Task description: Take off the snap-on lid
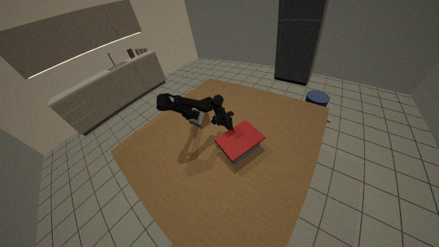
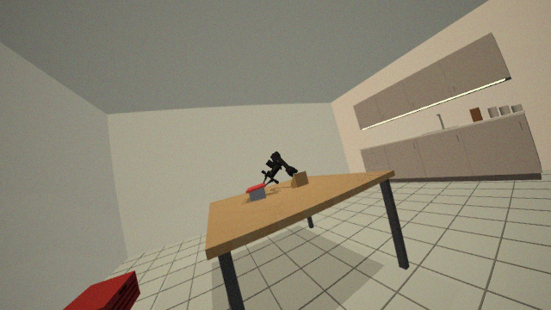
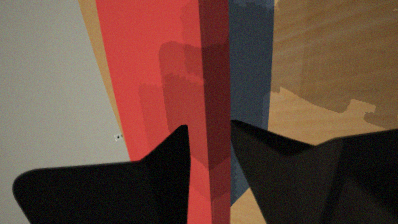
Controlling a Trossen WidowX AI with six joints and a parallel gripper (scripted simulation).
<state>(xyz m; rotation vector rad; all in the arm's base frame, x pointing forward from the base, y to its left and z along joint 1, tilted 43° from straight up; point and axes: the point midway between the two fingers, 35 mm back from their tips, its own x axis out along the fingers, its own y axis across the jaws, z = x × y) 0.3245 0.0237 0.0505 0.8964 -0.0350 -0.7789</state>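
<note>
The lid is 7 cm ahead of my gripper tip and 2 cm to the right of it. Round my gripper tip: storage box: 7 cm ahead, 2 cm to the right, 5 cm below.
</note>
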